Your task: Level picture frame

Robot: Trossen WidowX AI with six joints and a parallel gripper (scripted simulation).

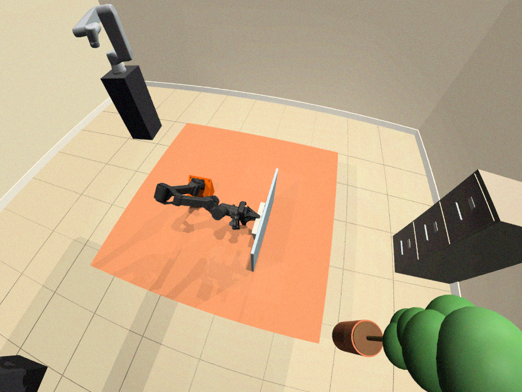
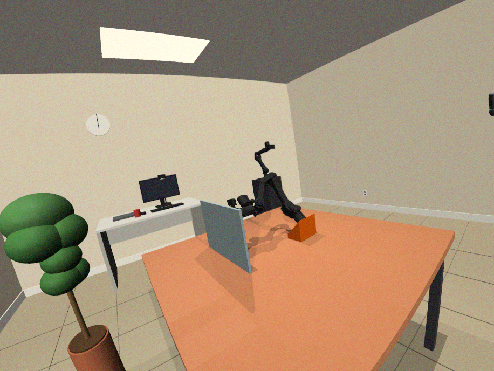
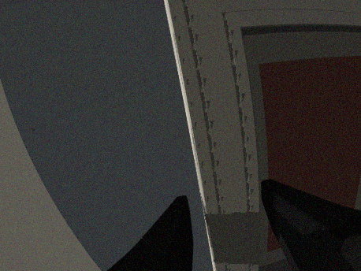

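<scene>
The picture frame lies 5 cm below my gripper tip and 1 cm to the left of it. Also, from my gripper tip: wall panel: 6 cm below, 2 cm to the left, 2 cm ahead.
</scene>
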